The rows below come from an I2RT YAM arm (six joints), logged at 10 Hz.
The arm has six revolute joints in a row. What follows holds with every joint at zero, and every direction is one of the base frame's.
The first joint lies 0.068 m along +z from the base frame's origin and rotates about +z.
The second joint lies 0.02 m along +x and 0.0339 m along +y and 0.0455 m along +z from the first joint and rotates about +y.
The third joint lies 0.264 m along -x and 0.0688 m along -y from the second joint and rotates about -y.
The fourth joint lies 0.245 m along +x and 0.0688 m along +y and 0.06 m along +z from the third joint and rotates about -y.
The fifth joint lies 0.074 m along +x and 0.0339 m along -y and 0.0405 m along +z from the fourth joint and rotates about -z.
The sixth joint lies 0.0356 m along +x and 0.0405 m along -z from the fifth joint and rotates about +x.
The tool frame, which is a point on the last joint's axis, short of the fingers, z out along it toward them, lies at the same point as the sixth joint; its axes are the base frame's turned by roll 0, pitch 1.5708 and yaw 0 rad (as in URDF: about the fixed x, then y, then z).
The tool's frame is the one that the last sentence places.
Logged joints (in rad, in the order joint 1, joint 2, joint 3, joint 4, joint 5, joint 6), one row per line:
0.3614 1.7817 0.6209 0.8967 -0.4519 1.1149
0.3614 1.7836 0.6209 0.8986 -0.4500 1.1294
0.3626 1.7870 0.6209 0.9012 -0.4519 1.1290
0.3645 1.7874 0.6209 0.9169 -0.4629 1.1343
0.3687 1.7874 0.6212 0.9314 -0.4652 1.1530
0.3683 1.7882 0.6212 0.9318 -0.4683 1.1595
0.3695 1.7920 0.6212 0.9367 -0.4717 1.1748
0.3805 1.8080 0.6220 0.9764 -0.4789 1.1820
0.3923 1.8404 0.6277 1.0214 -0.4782 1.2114
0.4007 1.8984 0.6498 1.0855 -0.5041 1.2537
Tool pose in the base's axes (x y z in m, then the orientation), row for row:
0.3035 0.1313 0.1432 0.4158 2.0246 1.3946
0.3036 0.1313 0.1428 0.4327 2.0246 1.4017
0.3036 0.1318 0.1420 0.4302 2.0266 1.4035
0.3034 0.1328 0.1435 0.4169 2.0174 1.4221
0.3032 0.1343 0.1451 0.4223 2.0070 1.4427
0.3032 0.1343 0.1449 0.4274 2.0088 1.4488
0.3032 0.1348 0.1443 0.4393 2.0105 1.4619
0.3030 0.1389 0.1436 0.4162 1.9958 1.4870
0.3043 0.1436 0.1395 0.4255 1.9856 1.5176
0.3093 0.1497 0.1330 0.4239 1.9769 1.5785
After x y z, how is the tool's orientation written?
As a rotation vector, in radians.
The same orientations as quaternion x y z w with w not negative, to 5 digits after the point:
0.15808 0.76972 0.53020 0.31848
0.16424 0.76849 0.53205 0.31523
0.16321 0.76885 0.53246 0.31418
0.15813 0.76522 0.53941 0.31380
0.16002 0.76050 0.54667 0.31174
0.16173 0.76014 0.54823 0.30898
0.16580 0.75882 0.55176 0.30375
0.15712 0.75343 0.56136 0.30419
0.16018 0.74750 0.57132 0.29862
0.15844 0.73890 0.58999 0.28429

